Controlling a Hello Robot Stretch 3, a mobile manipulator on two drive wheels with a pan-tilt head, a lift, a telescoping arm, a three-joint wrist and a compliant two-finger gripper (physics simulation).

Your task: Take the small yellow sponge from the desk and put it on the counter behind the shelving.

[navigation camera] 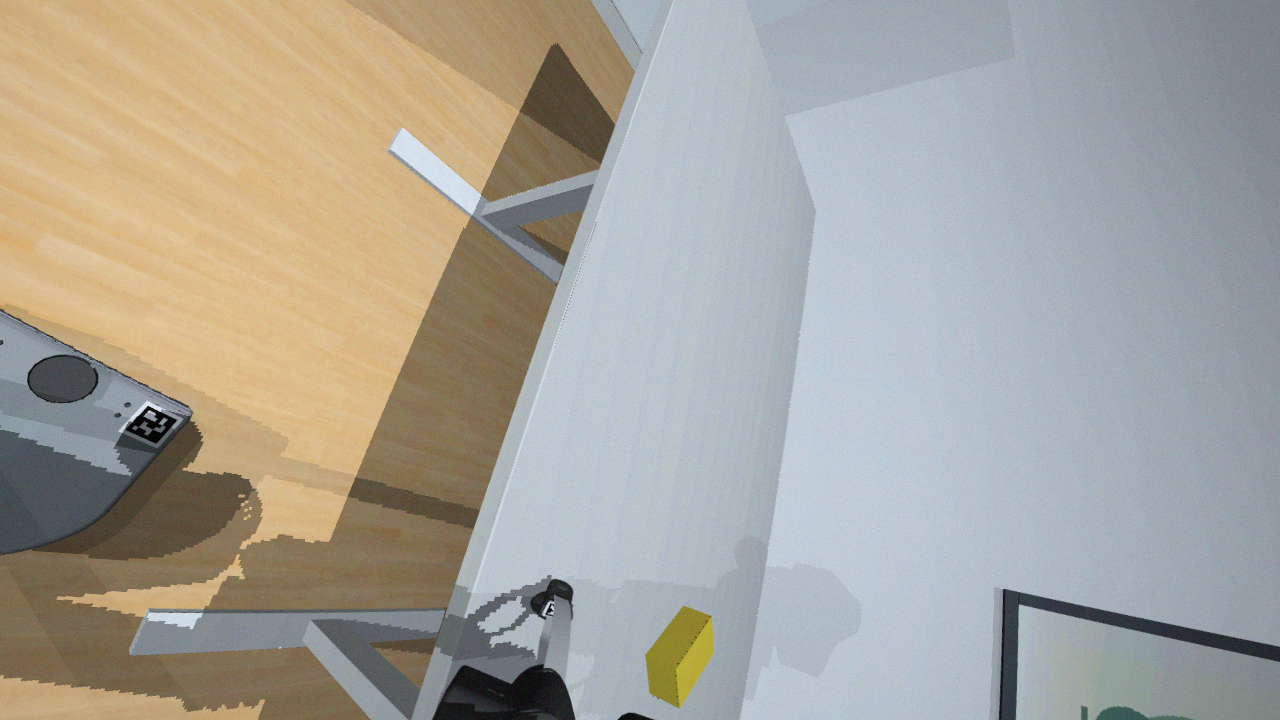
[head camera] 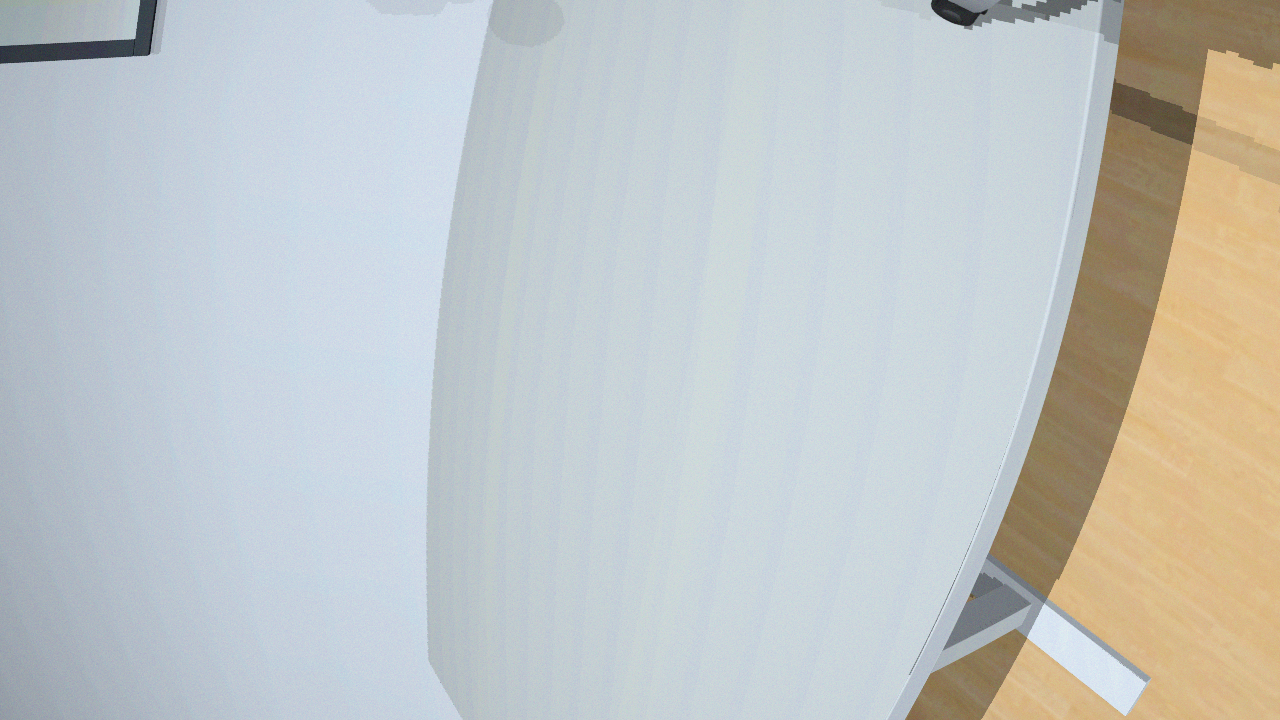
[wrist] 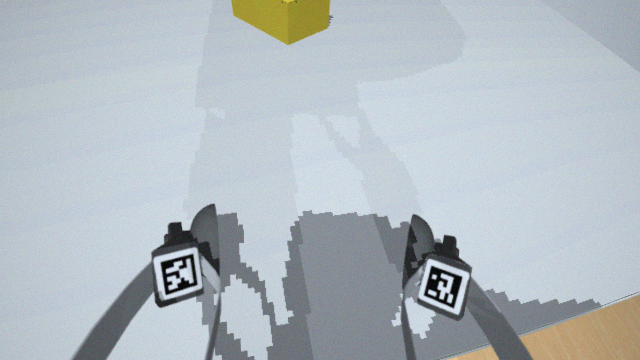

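The small yellow sponge stands on the white desk. In the wrist view it is at the top edge, partly cut off, beyond the fingertips. My gripper is open and empty, with its fingers wide apart above the desk near its front edge. The sponge is ahead of the fingers, apart from them. In the navigation view part of the gripper shows at the bottom, to the left of the sponge. The head view does not show the sponge. The counter and the shelving do not show.
A wall rises behind the desk, with a framed picture on it. Desk legs reach out over the wooden floor. The robot's base is at the left of the navigation view.
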